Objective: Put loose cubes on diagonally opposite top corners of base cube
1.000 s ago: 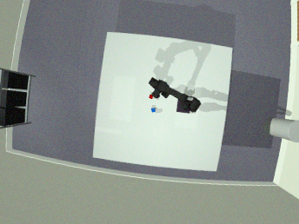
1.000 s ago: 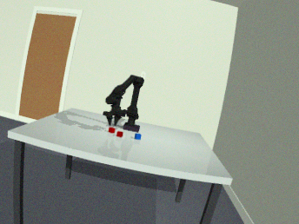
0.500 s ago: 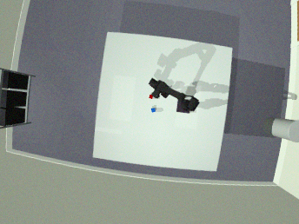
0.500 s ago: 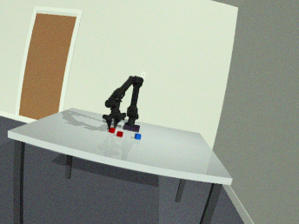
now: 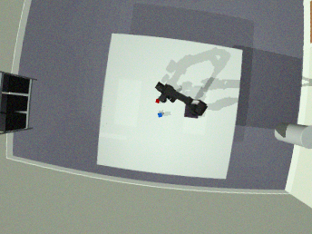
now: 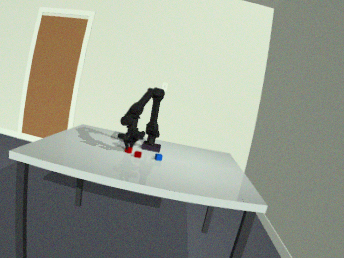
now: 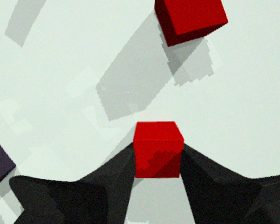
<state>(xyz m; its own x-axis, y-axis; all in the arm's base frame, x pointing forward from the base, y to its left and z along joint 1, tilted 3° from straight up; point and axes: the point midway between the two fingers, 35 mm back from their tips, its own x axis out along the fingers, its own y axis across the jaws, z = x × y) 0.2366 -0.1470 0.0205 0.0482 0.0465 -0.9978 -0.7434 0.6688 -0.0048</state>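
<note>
Right now the blue cube is 6 cm ahead of my gripper tip and 19 cm to the left of it.
</note>
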